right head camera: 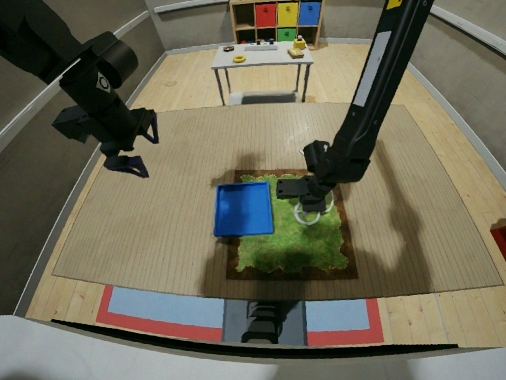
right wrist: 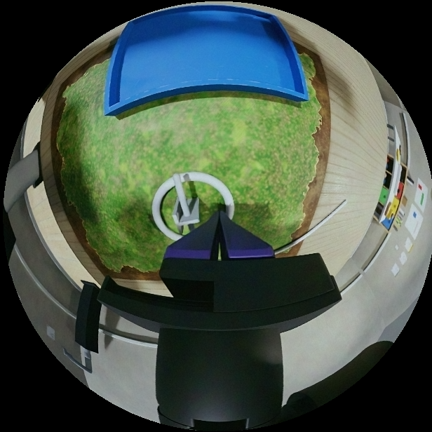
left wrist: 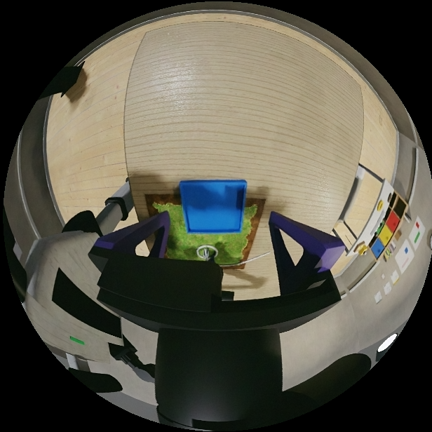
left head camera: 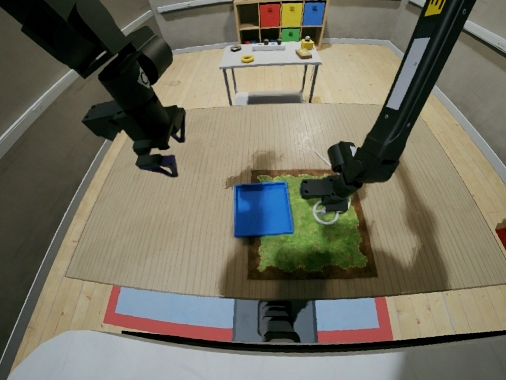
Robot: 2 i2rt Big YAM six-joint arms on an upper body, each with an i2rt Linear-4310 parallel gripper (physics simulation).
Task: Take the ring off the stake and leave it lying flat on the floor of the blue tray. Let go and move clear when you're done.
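Places are measured from the left arm's base along level axes (x ahead, y left, z up), in millimetres.
Pixels of known places: left gripper, between the fingertips: (right head camera: 151,159) (left head camera: 178,158).
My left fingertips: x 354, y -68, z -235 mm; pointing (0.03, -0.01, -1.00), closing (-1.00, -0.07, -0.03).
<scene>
For each thing: its middle in the pictures, then the offset to it from my left fingertips. Level surfaces: height alone.
- white ring, middle of its body: (right head camera: 307,212) (left head camera: 325,212) 397 mm right, 13 mm back, 286 mm down
- blue tray, middle of its body: (left head camera: 261,207) (right head camera: 242,207) 176 mm right, 3 mm ahead, 280 mm down
- green mat with brown border, height of its surface: 291 mm down
A white ring (left head camera: 327,223) (right head camera: 306,222) (left wrist: 216,250) (right wrist: 157,207) is around the pale stake (right wrist: 182,197) over the green patch. The blue tray (left head camera: 263,234) (right head camera: 243,234) (left wrist: 215,231) (right wrist: 205,89) stands left of the ring in the head views, and its floor is bare. My right gripper (right wrist: 219,216) is shut, with its tips beside the ring's edge and seemingly nothing between them. The hand hides its tips in the head views. My left gripper (left head camera: 178,156) (right head camera: 151,157) (left wrist: 219,216) is open and empty, raised far left of the tray.
A pale cord (right wrist: 325,221) (left head camera: 322,158) runs from behind my right fingers across the mat's edge; its near end is hidden. The green mat with brown border (left head camera: 310,275) lies partly under the tray. A small white table (left head camera: 270,61) stands at the back.
</scene>
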